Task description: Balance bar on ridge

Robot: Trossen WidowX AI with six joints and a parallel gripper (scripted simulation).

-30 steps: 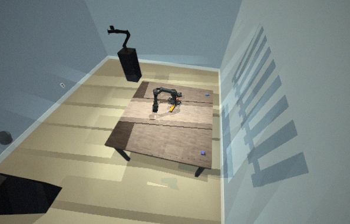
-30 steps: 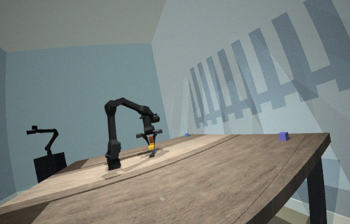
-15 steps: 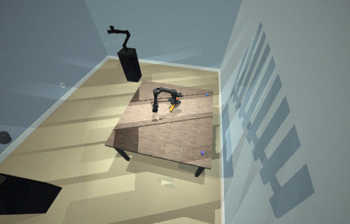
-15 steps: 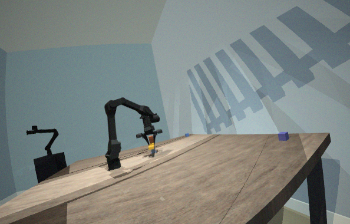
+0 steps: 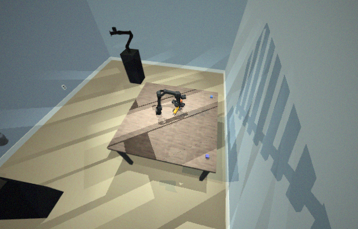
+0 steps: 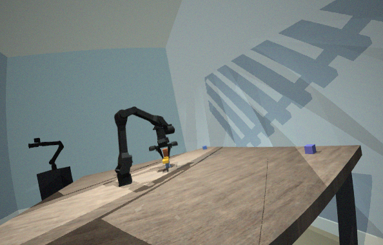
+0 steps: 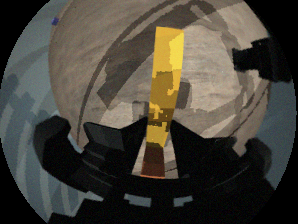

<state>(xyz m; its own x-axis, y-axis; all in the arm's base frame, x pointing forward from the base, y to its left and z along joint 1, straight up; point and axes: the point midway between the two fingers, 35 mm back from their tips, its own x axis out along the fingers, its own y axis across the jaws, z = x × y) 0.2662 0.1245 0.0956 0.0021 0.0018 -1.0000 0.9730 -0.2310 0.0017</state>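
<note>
The grey-blue piece is 10 mm ahead of my gripper tip, 30 mm to the left of it and 60 mm below it. Round my gripper tip: purple cube: 470 mm ahead, 620 mm to the right, 40 mm below.
</note>
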